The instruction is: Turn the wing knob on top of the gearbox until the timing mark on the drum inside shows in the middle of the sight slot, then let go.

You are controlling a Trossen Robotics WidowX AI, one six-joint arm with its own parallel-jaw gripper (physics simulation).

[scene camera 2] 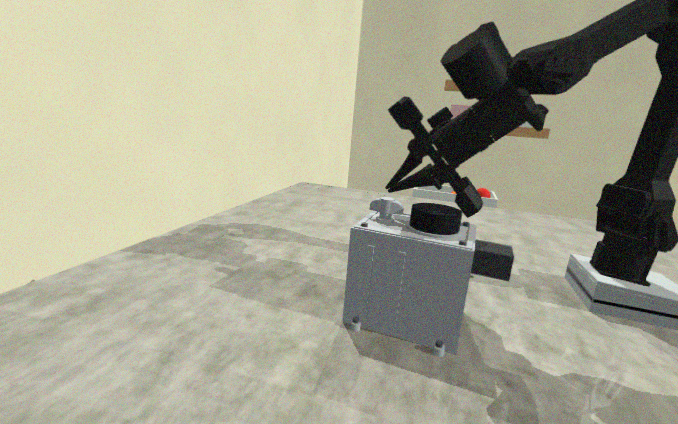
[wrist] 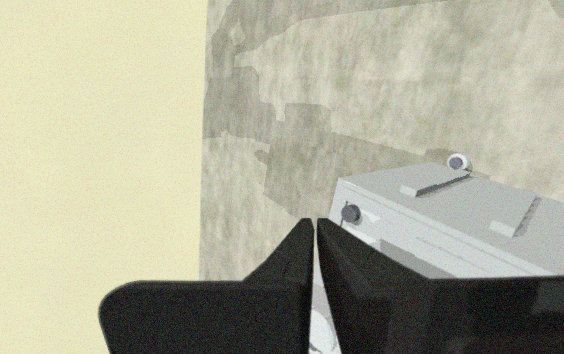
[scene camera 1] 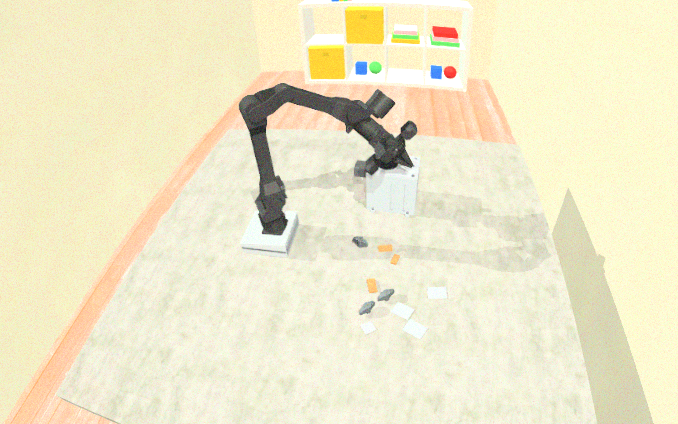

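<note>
The gearbox is a pale grey box standing upright on the floor mat. Its grey wing knob stands on the top, beside a black round cylinder. My gripper is shut and empty. In scene camera 2 its fingertips appear a little above the wing knob, with a gap between. In the wrist view the fingers cover much of the gearbox top; a pale rounded part shows between them. The sight slot and the timing mark cannot be made out in any view.
A black block sticks out from the gearbox side towards the arm's base. Grey pieces, orange pieces and white squares lie on the mat. A white tray with a red ball stands behind.
</note>
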